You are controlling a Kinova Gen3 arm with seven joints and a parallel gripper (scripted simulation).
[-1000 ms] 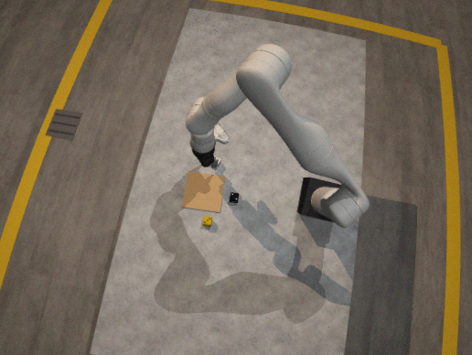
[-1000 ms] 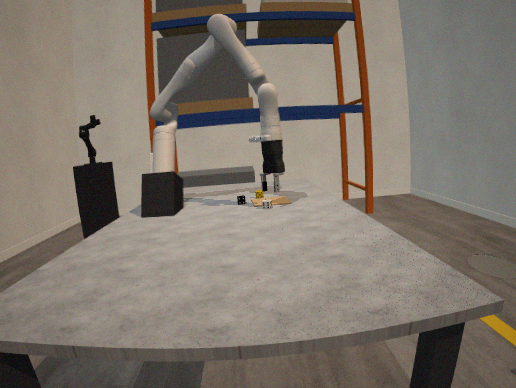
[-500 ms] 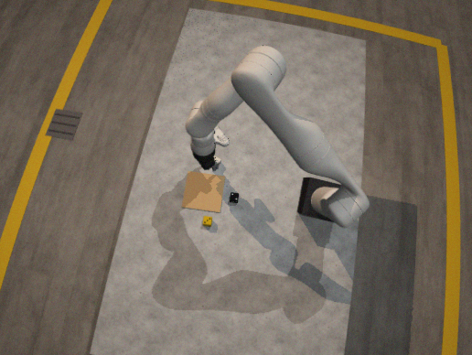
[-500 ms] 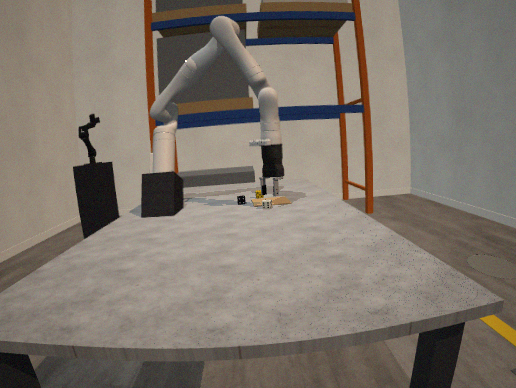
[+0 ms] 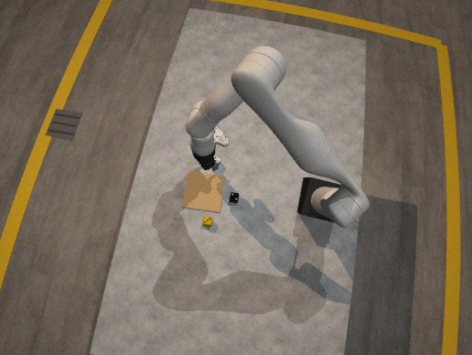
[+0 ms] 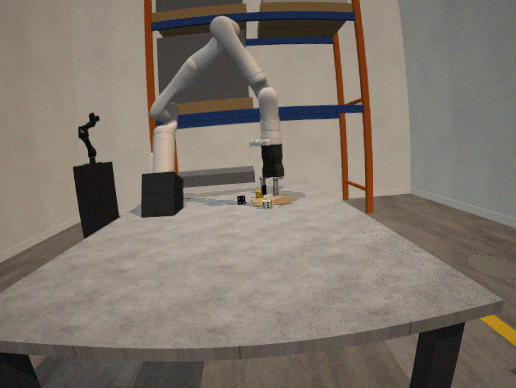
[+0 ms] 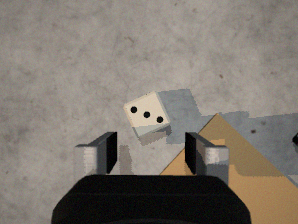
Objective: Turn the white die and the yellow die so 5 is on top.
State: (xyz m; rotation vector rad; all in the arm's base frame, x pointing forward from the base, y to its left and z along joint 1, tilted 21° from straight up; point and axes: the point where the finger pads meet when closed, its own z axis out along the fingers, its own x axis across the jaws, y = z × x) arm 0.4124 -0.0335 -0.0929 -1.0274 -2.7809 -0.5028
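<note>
The white die lies 10 mm behind my hand, 20 mm to the right of it and 50 mm below it. From my hand the other things lie so: tan mat (100 mm to the left, 60 mm below); black die (110 mm behind, 100 mm to the left, 50 mm below); yellow die (40 mm behind, 210 mm to the left, 50 mm below).
</note>
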